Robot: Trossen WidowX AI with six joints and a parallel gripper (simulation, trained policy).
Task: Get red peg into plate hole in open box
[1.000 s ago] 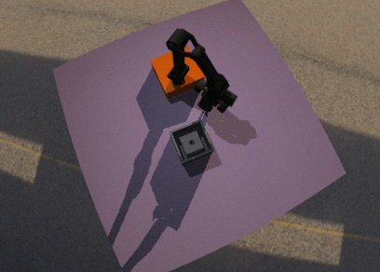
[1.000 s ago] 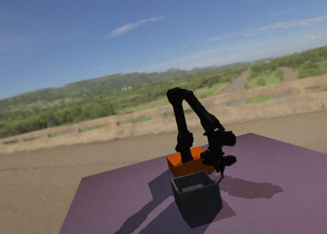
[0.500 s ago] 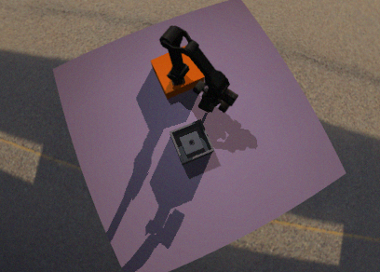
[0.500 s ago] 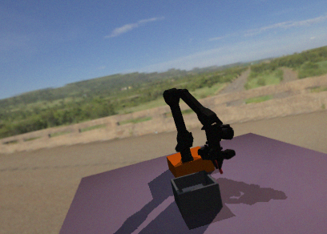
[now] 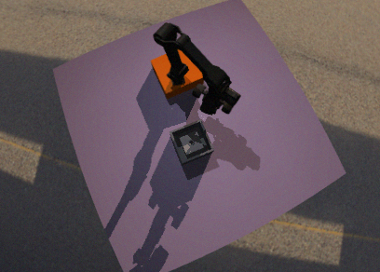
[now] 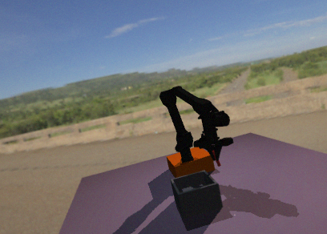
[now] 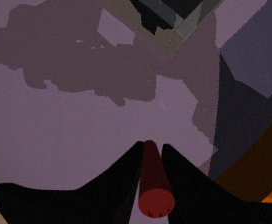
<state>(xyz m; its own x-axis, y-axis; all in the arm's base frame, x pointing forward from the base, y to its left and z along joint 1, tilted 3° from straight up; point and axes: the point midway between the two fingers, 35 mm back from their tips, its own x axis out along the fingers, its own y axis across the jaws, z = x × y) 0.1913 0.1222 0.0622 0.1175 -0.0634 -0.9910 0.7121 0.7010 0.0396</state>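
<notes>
The holed plate lies 13 cm to the right of my gripper tip, 13 cm ahead of it and 7 cm below it. Also, from my gripper tip: red peg (1 cm behind, 1 cm above); dark grey box (13 cm to the right, 13 cm ahead, 9 cm below).
</notes>
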